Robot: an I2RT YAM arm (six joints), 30 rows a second.
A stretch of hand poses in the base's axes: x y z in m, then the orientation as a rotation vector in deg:
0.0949 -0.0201 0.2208 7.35 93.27 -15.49
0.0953 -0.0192 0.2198 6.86 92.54 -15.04
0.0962 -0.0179 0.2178 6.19 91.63 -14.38
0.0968 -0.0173 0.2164 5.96 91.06 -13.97
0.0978 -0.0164 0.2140 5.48 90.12 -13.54
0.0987 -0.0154 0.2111 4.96 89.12 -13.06
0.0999 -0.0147 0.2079 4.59 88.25 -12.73
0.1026 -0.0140 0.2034 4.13 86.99 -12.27
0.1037 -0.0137 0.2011 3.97 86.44 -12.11
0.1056 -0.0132 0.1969 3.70 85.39 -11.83
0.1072 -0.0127 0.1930 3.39 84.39 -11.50
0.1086 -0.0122 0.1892 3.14 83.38 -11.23
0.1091 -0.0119 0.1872 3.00 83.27 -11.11
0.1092 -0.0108 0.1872 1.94 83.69 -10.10
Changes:
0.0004 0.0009 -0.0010 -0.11 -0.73 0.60
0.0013 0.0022 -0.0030 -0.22 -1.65 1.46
0.0019 0.0028 -0.0044 -0.17 -2.24 1.87
0.0029 0.0037 -0.0068 -0.32 -3.18 2.47
0.0038 0.0047 -0.0097 -0.46 -4.17 3.12
0.0050 0.0054 -0.0129 -0.59 -5.03 3.58
0.0077 0.0061 -0.0174 -0.75 -6.29 4.20
0.0088 0.0064 -0.0197 -0.82 -6.83 4.41
0.0107 0.0069 -0.0239 -0.95 -7.87 4.78
0.0123 0.0074 -0.0278 -1.07 -8.87 5.21
0.0137 0.0079 -0.0316 -1.19 -9.87 5.57
0.0142 0.0082 -0.0336 -1.21 -9.98 5.74
0.0143 0.0093 -0.0336 -1.14 -9.56 7.07

